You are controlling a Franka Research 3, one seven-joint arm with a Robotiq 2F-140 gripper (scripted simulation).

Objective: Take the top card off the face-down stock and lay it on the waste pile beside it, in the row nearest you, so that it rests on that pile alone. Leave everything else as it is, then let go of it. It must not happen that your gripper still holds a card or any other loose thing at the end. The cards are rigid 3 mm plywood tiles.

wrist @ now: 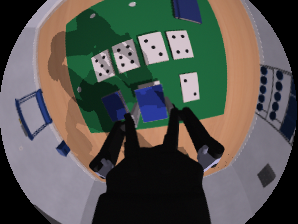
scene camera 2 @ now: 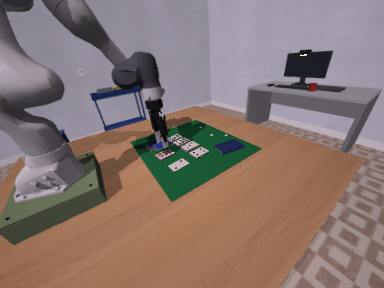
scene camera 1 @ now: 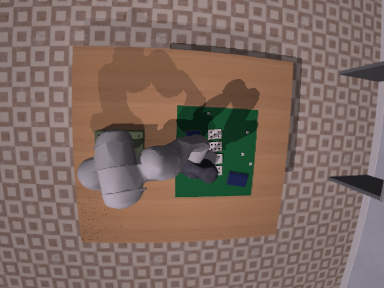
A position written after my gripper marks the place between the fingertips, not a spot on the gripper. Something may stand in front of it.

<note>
I see my gripper [wrist: 152,104], a blue-backed card [wrist: 151,101] and a green mat [wrist: 85,37].
</note>
